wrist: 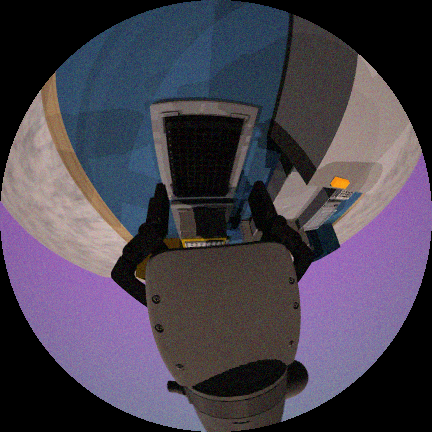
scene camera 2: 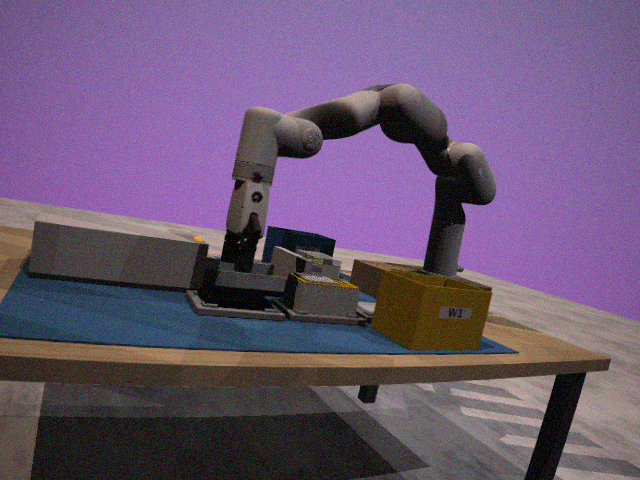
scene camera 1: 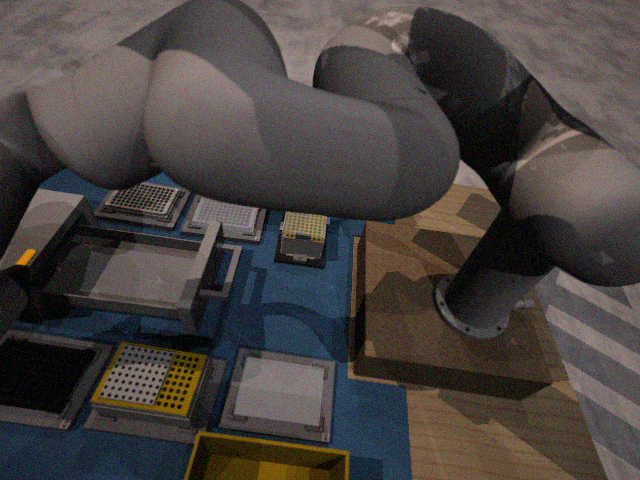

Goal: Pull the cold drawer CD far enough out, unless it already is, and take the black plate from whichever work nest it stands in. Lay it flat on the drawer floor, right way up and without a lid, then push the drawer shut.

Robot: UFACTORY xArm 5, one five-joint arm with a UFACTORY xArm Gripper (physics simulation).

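Places are measured from the arm's base along level axes (x ahead, y left, z up), in metres.
Pixels of known places: gripper, fingertip midpoint: (wrist: 209,190) (scene camera 2: 235,267) (scene camera 1: 7,351); arm's base, origin of the base link: (scene camera 2: 438,275) (scene camera 1: 469,305).
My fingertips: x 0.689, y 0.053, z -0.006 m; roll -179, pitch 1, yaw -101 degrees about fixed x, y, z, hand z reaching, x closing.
Note:
For each thing: its top centre in the pictures, then the offset to it from my fingertips. "spot": a spot on its surface instead.
- black plate, middle of its top: (wrist: 201,165) (scene camera 2: 235,295) (scene camera 1: 30,371) dy +0.008, dx -0.007, dz -0.052 m
- grey work nest, middle of its top: (wrist: 201,161) (scene camera 2: 235,299) (scene camera 1: 33,373) dy +0.008, dx -0.007, dz -0.060 m
- yellow-topped labware block, middle of its top: (scene camera 1: 151,375) (scene camera 2: 324,278) (wrist: 203,251) dy +0.041, dx -0.184, dz -0.002 m
- nest with a white plate, surface spot: (scene camera 1: 279,390) spot: dy +0.054, dx -0.360, dz -0.058 m
- yellow W1 bin, middle of its top: (scene camera 2: 437,281) dy +0.206, dx -0.335, dz +0.042 m
- yellow-topped box, middle of its top: (scene camera 1: 306,212) (scene camera 2: 319,254) dy -0.276, dx -0.418, dz -0.001 m
- blue bin, middle of its top: (scene camera 2: 301,232) (wrist: 319,257) dy -0.422, dx -0.451, dz +0.042 m
The black plate (scene camera 1: 38,377) (scene camera 2: 232,295) (wrist: 205,155) stands flat in a grey work nest (scene camera 1: 78,400) (scene camera 2: 237,313) (wrist: 157,131); no lid shows on it. My gripper (scene camera 2: 241,267) (wrist: 209,190) is open and empty, pointing down a little above the plate, with its fingers apart across the plate's width in the wrist view. In scene camera 1 the gripper is mostly cut off at the left edge. The cold drawer (scene camera 1: 149,268) (scene camera 2: 250,279) stands pulled out of its grey housing (scene camera 1: 43,214) (scene camera 2: 113,253) (wrist: 322,85). Its visible floor holds no plate. Its handle (scene camera 1: 232,273) faces the robot base.
A yellow-topped labware block (scene camera 1: 149,377) (scene camera 2: 325,297) stands in the neighbouring nest, beside a nest with a white plate (scene camera 1: 279,390). The yellow W1 bin (scene camera 1: 268,446) (scene camera 2: 403,310) is nearby. Plates (scene camera 1: 144,198) (scene camera 1: 222,214), a yellow-topped box (scene camera 1: 303,232) and a blue bin (scene camera 2: 299,240) stand beyond the drawer.

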